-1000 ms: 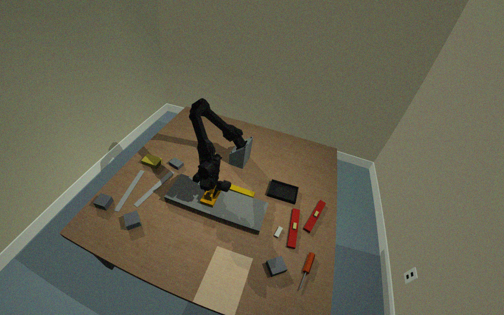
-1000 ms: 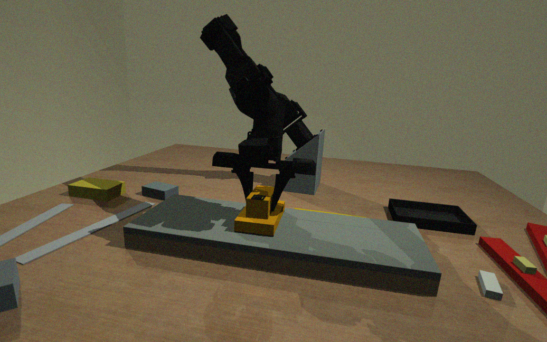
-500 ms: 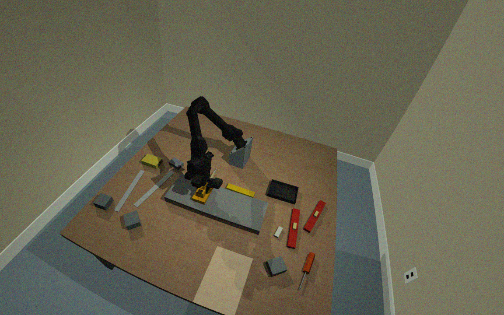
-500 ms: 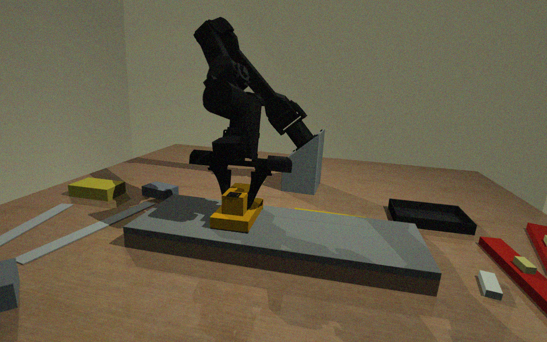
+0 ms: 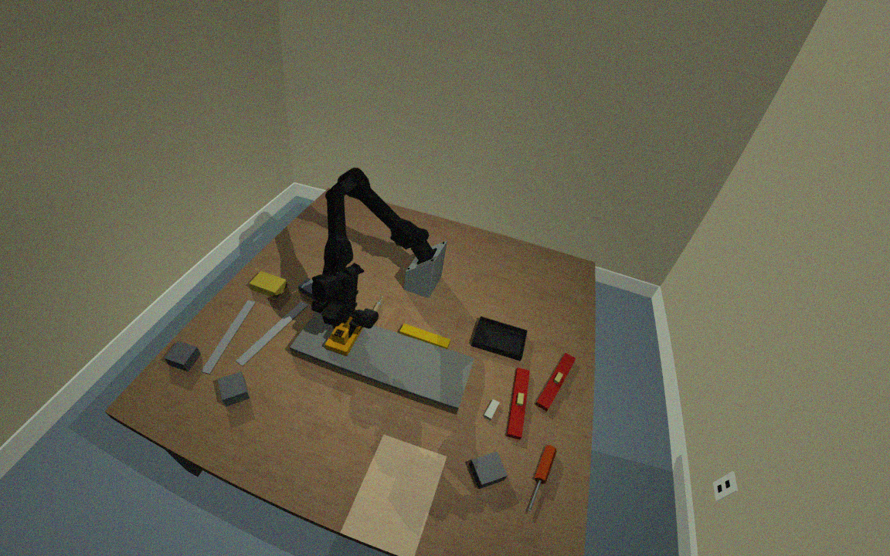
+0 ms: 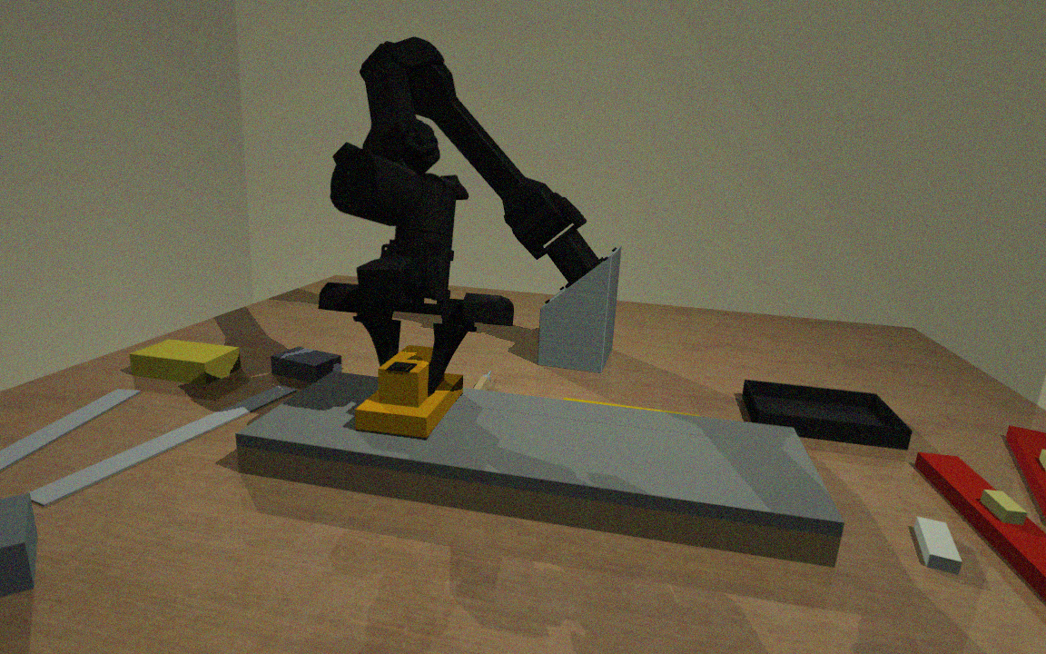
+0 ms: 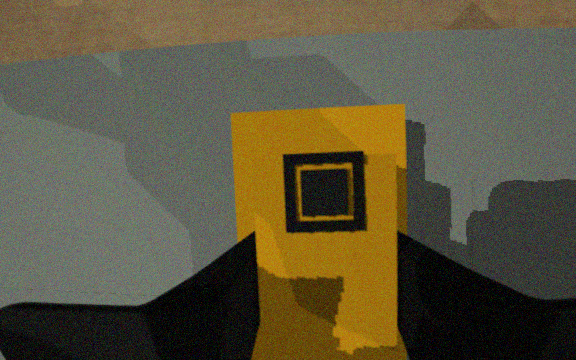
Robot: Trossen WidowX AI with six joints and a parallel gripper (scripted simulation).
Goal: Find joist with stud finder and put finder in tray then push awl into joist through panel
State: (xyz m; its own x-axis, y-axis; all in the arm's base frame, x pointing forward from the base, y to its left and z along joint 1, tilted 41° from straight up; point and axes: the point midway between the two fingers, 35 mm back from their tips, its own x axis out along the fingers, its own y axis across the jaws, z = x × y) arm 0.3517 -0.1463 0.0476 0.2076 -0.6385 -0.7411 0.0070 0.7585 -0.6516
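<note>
The black tray is 210 mm behind my gripper tip, 450 mm to the left of it and 50 mm below it. Round my gripper tip: thin yellow bar 130 mm behind, 220 mm to the left, 60 mm below; then awl 190 mm behind, 30 mm to the left, 60 mm below; then yellow stud finder 10 mm ahead, 20 mm above.
</note>
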